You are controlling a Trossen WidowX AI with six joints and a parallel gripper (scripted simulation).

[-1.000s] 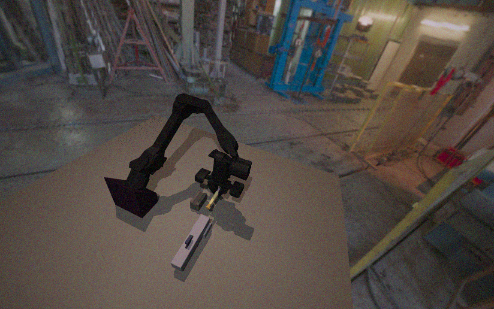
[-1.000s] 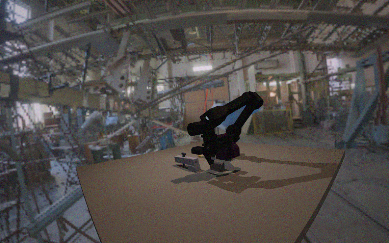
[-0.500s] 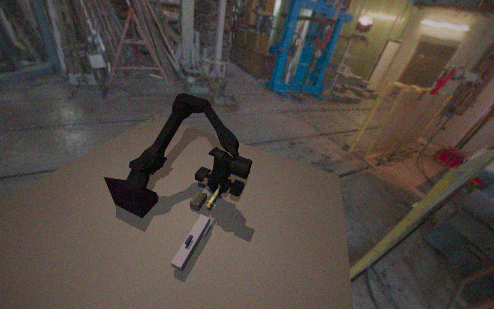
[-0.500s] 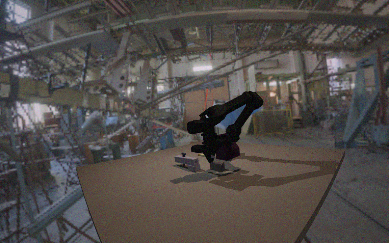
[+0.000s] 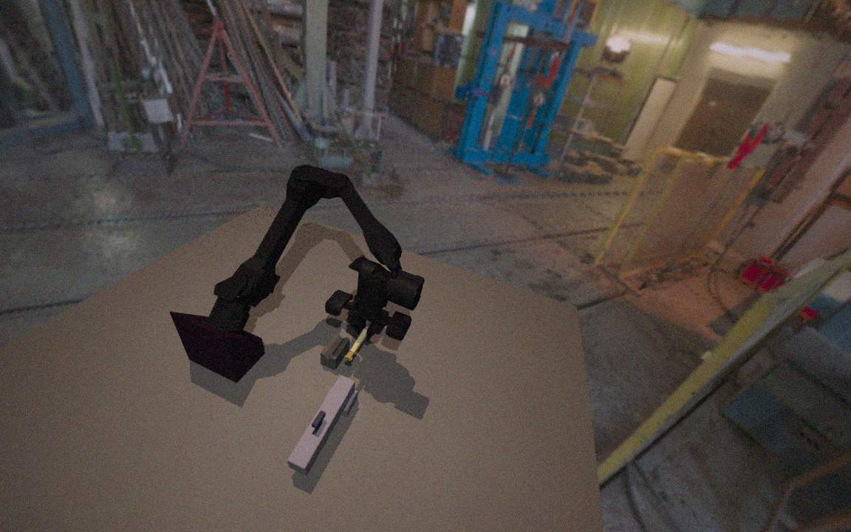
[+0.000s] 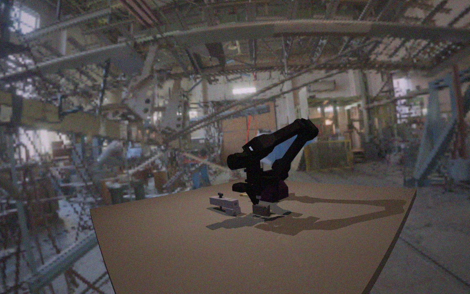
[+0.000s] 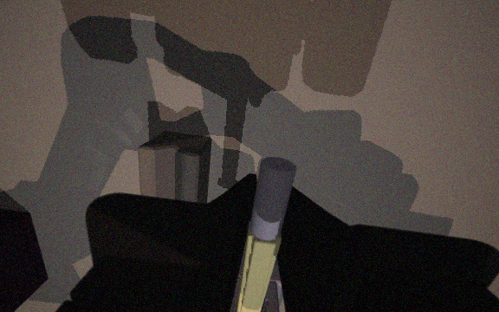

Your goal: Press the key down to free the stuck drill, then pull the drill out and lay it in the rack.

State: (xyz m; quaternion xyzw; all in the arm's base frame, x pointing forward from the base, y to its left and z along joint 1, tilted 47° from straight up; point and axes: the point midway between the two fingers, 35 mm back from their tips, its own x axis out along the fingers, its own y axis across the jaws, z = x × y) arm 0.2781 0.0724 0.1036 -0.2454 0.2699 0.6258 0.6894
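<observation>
The rack is 6 cm behind my gripper tip, 4 cm below it and 3 cm to the right of it. Also, from my gripper tip: dark key (22 cm to the right, 1 cm below); then light-grey holder block (20 cm to the right, 3 cm below); then drill (4 cm to the right, 3 cm above).
</observation>
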